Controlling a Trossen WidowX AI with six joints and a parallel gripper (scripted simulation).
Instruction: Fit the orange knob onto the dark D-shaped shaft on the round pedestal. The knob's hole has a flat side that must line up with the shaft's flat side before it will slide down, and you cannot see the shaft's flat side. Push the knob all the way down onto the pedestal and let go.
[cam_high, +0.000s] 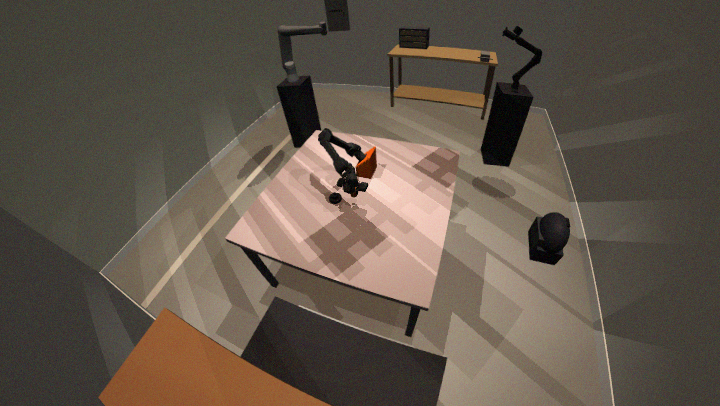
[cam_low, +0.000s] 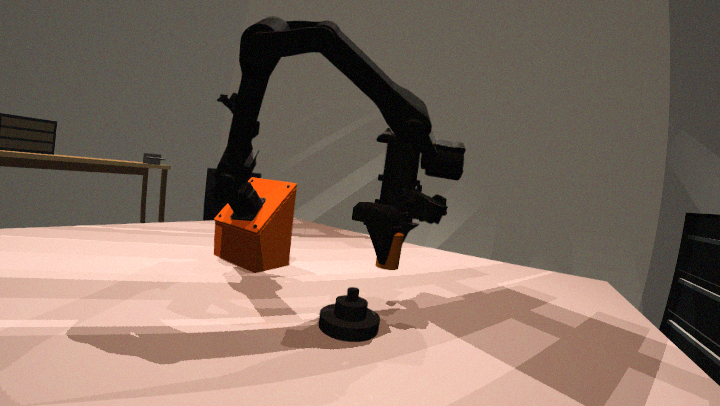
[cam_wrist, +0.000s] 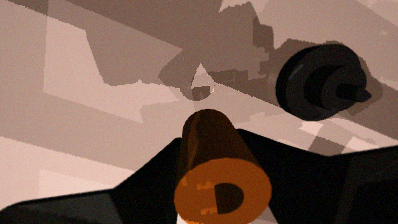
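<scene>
The dark round pedestal is 130 mm to the right of my gripper tip, 40 mm below it and 10 mm behind it. Also, from my gripper tip: orange knob (20 mm above).
</scene>
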